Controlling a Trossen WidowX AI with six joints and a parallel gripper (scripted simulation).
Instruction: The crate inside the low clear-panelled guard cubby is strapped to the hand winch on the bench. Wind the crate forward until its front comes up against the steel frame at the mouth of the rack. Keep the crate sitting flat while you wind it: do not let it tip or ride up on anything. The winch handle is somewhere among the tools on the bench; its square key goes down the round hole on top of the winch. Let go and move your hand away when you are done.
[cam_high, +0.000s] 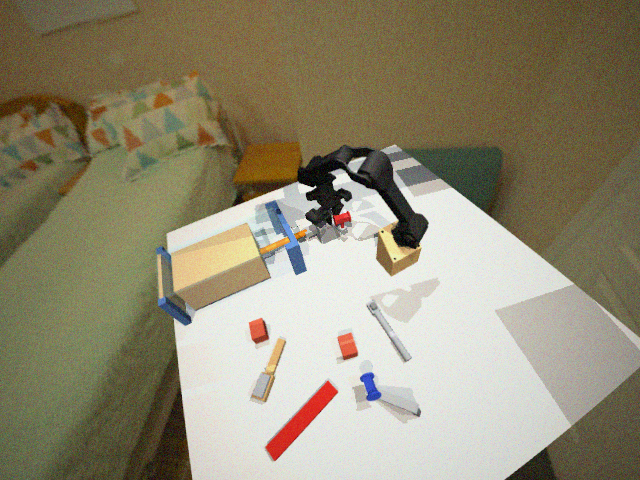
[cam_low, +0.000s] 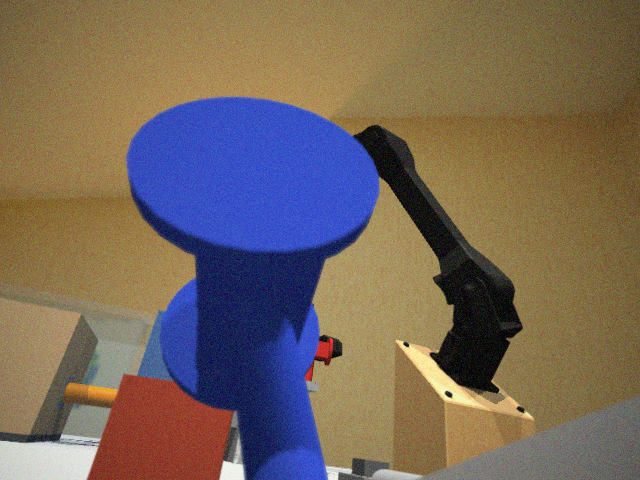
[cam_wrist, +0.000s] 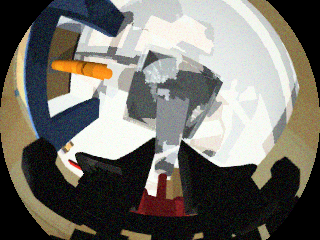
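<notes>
Right now my gripper tip is 50 mm to the right of the red grip, 50 mm below it and 10 mm past it. Also, from my gripper tip: grey winch (70 mm below, 50 mm to the right, 10 mm behind); winch drum (70 mm below, 50 mm to the right, 10 mm ahead); grey crank arm (20 mm to the left, 20 mm above).
</notes>
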